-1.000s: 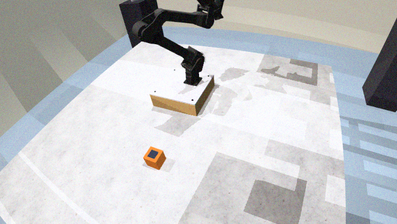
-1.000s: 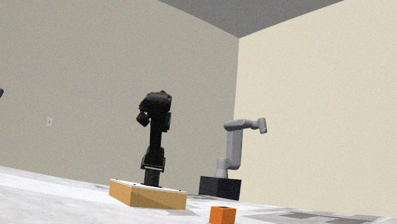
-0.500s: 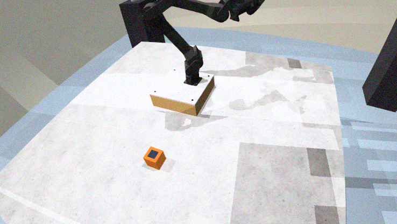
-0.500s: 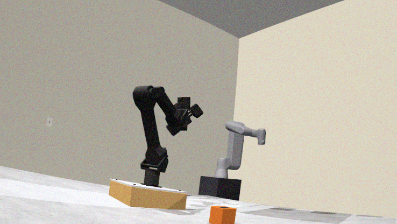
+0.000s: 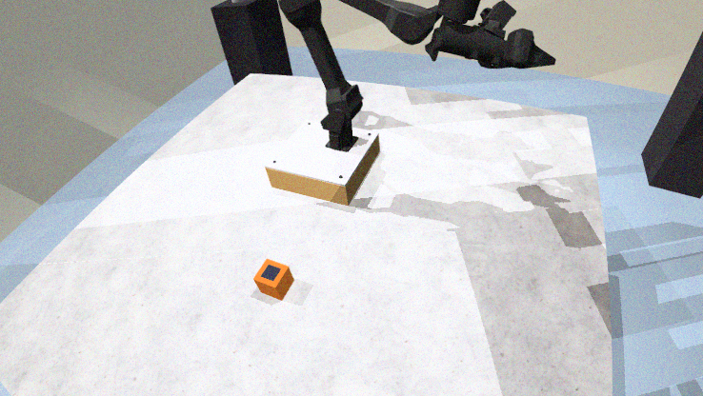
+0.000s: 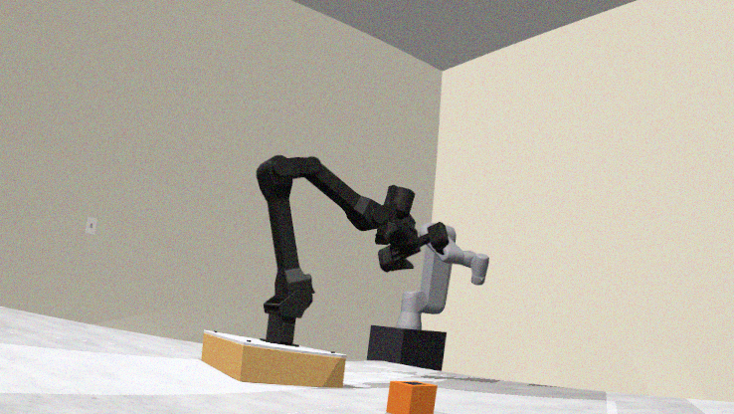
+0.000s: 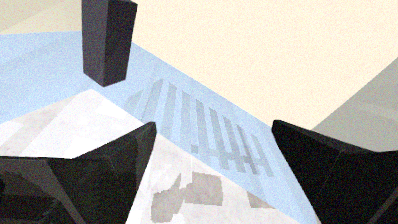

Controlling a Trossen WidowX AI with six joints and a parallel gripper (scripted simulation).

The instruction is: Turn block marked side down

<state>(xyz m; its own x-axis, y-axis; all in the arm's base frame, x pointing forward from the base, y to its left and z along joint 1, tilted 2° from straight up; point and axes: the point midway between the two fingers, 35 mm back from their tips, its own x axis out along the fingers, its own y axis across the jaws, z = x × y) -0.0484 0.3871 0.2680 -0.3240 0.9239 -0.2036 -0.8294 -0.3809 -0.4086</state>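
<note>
My gripper tip is 450 mm short of the orange block, 380 mm to the left of it and 280 mm above it.
</note>
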